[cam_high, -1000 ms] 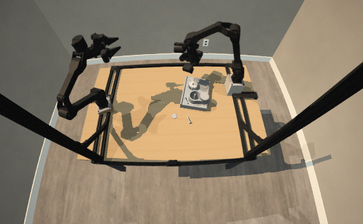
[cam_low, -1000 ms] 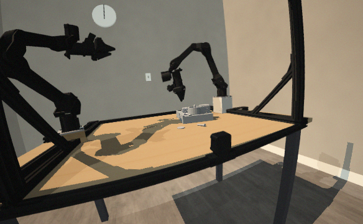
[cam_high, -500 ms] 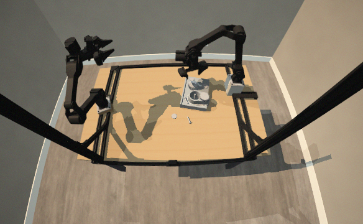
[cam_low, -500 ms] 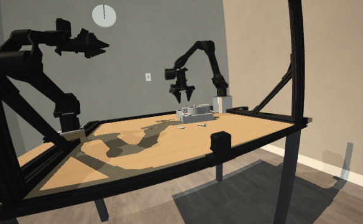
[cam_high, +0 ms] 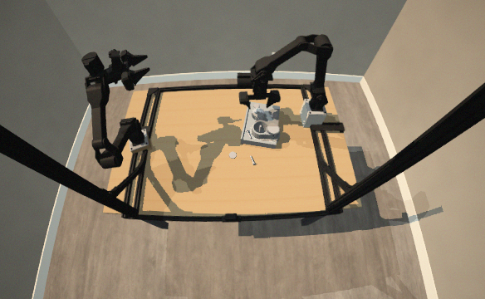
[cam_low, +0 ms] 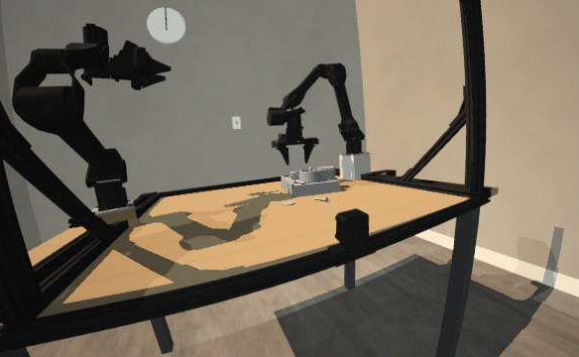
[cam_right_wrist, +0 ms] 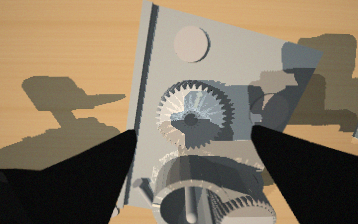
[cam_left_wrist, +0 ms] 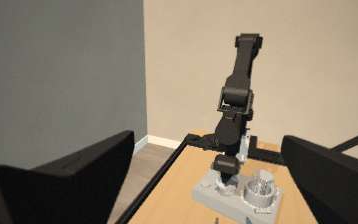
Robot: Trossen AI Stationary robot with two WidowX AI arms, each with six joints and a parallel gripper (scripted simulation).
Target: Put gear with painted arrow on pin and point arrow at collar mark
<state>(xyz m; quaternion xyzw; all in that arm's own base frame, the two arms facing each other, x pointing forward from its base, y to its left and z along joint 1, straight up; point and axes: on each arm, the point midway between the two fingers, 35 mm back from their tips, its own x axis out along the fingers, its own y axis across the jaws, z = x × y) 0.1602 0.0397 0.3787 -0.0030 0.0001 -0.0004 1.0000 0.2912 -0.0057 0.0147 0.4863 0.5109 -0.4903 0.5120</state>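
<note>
My right gripper is now 8 cm above the toothed gear. From my right hand the other things lie so: upright pin (10 cm behind, 1 cm to the left, 8 cm below); then ringed collar (10 cm behind, 1 cm to the left, 7 cm below).
</note>
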